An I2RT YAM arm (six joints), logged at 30 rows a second.
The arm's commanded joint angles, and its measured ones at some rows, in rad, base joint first. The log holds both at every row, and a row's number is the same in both.
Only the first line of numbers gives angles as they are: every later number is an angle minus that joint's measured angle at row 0.
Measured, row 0:
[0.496, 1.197, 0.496, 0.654, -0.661, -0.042]
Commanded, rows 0 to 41:
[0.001, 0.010, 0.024, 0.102, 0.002, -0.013]
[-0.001, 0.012, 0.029, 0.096, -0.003, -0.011]
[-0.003, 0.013, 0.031, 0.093, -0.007, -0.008]
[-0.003, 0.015, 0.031, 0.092, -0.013, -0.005]
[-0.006, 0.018, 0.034, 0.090, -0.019, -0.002]
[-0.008, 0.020, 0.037, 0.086, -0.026, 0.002]
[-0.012, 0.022, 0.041, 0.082, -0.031, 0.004]
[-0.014, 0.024, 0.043, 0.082, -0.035, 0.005]
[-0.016, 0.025, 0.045, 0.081, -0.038, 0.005]
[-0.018, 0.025, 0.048, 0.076, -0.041, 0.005]
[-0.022, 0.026, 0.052, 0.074, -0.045, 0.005]
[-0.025, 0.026, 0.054, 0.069, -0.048, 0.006]
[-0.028, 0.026, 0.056, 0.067, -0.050, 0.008]
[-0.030, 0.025, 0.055, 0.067, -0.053, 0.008]
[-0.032, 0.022, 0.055, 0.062, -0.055, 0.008]
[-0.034, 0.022, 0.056, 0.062, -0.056, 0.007]
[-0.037, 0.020, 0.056, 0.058, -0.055, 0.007]
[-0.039, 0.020, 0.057, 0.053, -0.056, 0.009]
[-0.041, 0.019, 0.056, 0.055, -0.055, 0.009]
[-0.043, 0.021, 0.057, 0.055, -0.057, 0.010]
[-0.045, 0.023, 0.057, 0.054, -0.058, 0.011]
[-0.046, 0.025, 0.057, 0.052, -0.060, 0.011]
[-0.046, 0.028, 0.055, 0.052, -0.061, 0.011]
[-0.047, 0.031, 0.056, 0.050, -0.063, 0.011]
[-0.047, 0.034, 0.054, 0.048, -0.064, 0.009]
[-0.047, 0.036, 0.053, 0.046, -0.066, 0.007]
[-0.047, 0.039, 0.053, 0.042, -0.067, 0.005]
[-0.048, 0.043, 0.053, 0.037, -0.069, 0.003]
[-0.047, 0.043, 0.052, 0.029, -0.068, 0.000]
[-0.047, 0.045, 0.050, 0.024, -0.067, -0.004]
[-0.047, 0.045, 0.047, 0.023, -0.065, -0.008]
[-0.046, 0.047, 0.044, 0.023, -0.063, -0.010]
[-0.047, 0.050, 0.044, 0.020, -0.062, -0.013]
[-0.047, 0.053, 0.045, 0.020, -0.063, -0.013]
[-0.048, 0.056, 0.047, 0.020, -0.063, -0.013]
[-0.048, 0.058, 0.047, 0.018, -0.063, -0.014]
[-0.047, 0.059, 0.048, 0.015, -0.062, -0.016]
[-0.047, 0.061, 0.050, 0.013, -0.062, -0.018]
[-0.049, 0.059, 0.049, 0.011, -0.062, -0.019]
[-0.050, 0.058, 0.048, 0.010, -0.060, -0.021]
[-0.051, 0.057, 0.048, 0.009, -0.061, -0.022]
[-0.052, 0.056, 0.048, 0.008, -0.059, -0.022]
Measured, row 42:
[-0.041, 0.048, 0.021, 0.021, -0.062, -0.006]
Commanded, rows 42 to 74:
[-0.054, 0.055, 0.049, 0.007, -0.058, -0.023]
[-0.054, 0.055, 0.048, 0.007, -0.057, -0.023]
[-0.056, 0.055, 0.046, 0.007, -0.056, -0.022]
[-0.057, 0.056, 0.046, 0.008, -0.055, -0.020]
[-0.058, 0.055, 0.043, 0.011, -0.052, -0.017]
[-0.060, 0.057, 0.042, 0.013, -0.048, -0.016]
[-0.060, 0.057, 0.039, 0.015, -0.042, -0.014]
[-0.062, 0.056, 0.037, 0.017, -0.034, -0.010]
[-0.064, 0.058, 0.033, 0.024, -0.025, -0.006]
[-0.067, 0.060, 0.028, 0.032, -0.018, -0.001]
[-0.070, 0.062, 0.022, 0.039, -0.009, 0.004]
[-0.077, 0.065, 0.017, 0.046, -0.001, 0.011]
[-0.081, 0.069, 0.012, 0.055, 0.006, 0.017]
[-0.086, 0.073, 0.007, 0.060, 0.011, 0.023]
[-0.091, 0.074, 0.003, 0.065, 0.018, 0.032]
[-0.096, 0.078, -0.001, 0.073, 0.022, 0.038]
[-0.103, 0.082, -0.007, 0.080, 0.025, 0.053]
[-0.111, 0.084, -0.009, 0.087, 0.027, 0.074]
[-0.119, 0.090, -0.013, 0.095, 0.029, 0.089]
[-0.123, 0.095, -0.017, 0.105, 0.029, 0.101]
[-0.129, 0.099, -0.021, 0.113, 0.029, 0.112]
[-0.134, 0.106, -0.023, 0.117, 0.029, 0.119]
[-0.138, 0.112, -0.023, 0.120, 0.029, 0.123]
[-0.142, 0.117, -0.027, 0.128, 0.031, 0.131]
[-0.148, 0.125, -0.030, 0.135, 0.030, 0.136]
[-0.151, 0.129, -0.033, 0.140, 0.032, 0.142]
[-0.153, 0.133, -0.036, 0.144, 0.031, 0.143]
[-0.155, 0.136, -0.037, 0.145, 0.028, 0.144]
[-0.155, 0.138, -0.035, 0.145, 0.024, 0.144]
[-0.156, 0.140, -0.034, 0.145, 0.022, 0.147]
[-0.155, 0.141, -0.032, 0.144, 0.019, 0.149]
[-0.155, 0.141, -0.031, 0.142, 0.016, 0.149]
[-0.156, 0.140, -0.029, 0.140, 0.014, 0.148]
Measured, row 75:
[-0.146, 0.111, -0.006, 0.193, -0.021, 0.126]
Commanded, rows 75 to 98:
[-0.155, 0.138, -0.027, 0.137, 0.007, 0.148]
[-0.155, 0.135, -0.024, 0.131, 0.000, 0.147]
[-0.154, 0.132, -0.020, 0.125, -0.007, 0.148]
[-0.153, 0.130, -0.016, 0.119, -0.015, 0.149]
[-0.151, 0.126, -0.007, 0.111, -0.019, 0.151]
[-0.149, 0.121, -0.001, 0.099, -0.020, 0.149]
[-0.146, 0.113, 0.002, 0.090, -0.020, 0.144]
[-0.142, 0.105, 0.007, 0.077, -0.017, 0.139]
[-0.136, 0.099, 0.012, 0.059, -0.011, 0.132]
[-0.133, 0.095, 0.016, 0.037, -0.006, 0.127]
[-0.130, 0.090, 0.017, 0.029, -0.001, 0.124]
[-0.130, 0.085, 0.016, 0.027, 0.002, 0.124]
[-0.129, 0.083, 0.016, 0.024, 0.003, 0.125]
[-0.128, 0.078, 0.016, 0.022, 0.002, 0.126]
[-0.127, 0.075, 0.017, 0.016, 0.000, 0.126]
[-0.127, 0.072, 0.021, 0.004, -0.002, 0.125]
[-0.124, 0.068, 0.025, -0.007, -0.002, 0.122]
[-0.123, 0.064, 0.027, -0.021, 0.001, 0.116]
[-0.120, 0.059, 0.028, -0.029, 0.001, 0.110]
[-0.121, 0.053, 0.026, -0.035, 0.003, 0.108]
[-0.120, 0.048, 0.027, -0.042, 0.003, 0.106]
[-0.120, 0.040, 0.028, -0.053, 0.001, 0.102]
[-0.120, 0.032, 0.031, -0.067, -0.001, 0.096]
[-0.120, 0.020, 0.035, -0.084, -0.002, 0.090]
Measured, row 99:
[-0.126, 0.078, 0.005, -0.048, 0.000, 0.121]
